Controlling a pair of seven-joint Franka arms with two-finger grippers.
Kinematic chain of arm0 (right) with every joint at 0, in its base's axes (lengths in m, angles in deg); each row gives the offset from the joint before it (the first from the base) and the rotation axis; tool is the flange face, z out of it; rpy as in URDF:
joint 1: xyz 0 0 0.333 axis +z
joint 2: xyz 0 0 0 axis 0.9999 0.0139 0
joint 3: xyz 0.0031 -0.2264 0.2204 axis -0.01 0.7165 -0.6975
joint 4: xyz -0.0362 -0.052 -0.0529 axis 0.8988 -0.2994 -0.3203
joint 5: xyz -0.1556 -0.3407 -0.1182 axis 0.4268 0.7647 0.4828
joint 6: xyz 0 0 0 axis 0.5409 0.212 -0.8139
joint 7: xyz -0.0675 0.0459 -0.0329 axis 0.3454 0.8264 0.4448
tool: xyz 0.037 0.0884 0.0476 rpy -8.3 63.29 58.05
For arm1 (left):
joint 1: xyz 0 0 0.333 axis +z
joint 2: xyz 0 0 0 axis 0.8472 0.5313 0
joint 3: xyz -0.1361 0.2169 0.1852 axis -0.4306 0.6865 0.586
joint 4: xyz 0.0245 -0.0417 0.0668 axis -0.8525 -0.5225 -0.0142
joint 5: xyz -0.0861 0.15 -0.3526 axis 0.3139 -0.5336 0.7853
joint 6: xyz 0 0 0 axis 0.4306 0.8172 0.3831
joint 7: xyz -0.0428 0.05 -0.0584 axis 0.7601 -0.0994 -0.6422
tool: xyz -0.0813 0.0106 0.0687 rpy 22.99 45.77 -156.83
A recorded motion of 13 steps. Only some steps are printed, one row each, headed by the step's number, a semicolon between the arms.
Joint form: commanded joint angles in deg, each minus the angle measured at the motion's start. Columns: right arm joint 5, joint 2, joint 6, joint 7, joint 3, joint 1, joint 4; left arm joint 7, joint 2, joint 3, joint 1, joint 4, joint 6, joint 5.
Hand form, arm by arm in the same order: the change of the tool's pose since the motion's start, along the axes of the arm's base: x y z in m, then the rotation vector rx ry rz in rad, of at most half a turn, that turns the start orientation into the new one. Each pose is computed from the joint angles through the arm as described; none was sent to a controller.
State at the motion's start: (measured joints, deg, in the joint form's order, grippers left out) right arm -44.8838 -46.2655 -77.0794 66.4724 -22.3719 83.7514 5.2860; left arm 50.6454 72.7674 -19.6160 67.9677 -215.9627 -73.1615 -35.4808
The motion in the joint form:
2: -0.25 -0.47 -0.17 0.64 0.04 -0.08 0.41; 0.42 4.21 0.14 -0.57 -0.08 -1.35 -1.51
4: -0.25 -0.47 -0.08 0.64 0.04 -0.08 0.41; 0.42 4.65 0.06 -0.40 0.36 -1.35 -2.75
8: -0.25 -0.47 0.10 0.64 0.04 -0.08 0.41; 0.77 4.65 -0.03 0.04 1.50 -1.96 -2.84
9: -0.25 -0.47 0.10 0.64 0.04 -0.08 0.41; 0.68 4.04 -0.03 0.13 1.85 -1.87 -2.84
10: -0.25 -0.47 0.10 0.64 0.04 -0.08 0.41; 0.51 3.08 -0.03 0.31 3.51 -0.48 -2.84
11: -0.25 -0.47 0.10 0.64 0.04 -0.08 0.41; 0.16 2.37 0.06 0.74 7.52 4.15 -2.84
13: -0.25 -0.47 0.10 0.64 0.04 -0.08 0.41; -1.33 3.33 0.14 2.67 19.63 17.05 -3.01
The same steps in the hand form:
2: -0.0024 -0.0004 0.0014 0.0042 -0.0051 -0.0126; -0.0071 -0.0062 -0.0363 -0.0020 0.0468 -0.0197
4: -0.0026 -0.0004 0.0012 0.0045 -0.0036 -0.0127; -0.0050 -0.0062 -0.0374 0.0056 0.0426 -0.0353
8: -0.0029 -0.0003 0.0009 0.0050 -0.0005 -0.0128; 0.0046 -0.0033 -0.0291 0.0007 0.0131 -0.0203
9: -0.0029 -0.0003 0.0009 0.0050 -0.0005 -0.0128; 0.0082 -0.0022 -0.0215 0.0022 -0.0020 -0.0196
10: -0.0029 -0.0003 0.0009 0.0050 -0.0005 -0.0128; 0.0188 -0.0003 -0.0041 0.0054 -0.0236 -0.0184
11: -0.0029 -0.0003 0.0009 0.0050 -0.0005 -0.0128; 0.0378 0.0053 0.0221 0.0120 -0.0259 -0.0157
13: -0.0029 -0.0003 0.0009 0.0050 -0.0005 -0.0128; 0.0846 0.0303 0.0799 0.0190 0.0005 -0.0065

